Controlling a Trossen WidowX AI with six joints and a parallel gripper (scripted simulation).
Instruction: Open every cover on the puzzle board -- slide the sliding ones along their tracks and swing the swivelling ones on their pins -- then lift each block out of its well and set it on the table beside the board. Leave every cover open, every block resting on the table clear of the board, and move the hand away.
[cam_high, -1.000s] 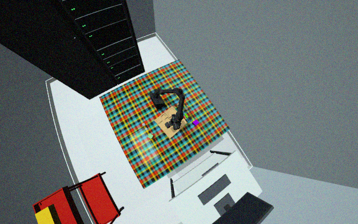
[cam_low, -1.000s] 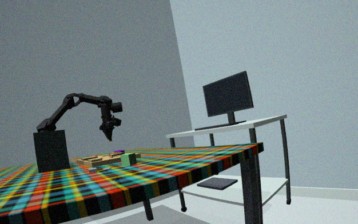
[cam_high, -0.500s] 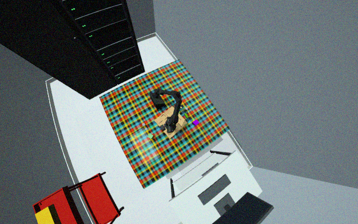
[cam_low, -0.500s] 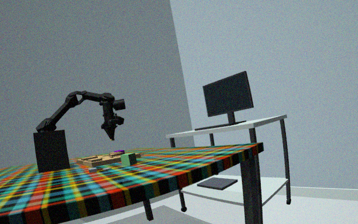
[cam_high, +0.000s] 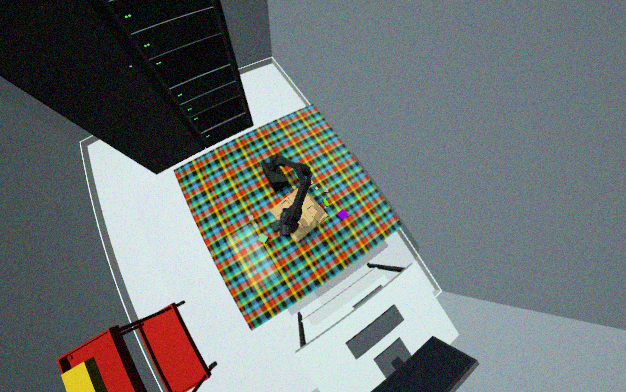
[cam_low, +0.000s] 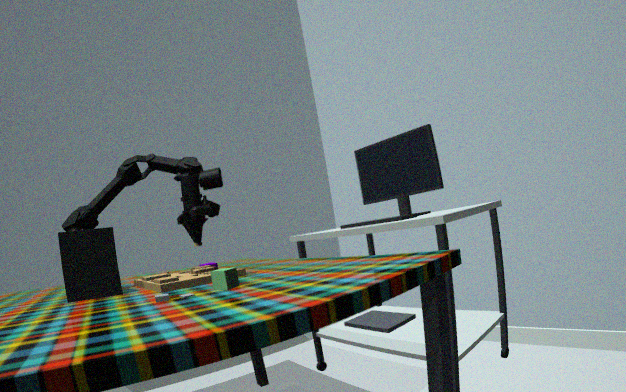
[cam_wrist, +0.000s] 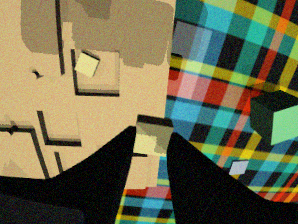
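Right now my gripper tip is 30 mm short of the pale green block, 180 mm to the left of it and 100 mm above it. The rest, counted from my gripper tip: bright green block (40 mm behind, 330 mm to the left, 110 mm below); then purple block (90 mm ahead, 400 mm to the left, 110 mm below); then grey piece (140 mm behind, 210 mm to the right, 110 mm below).
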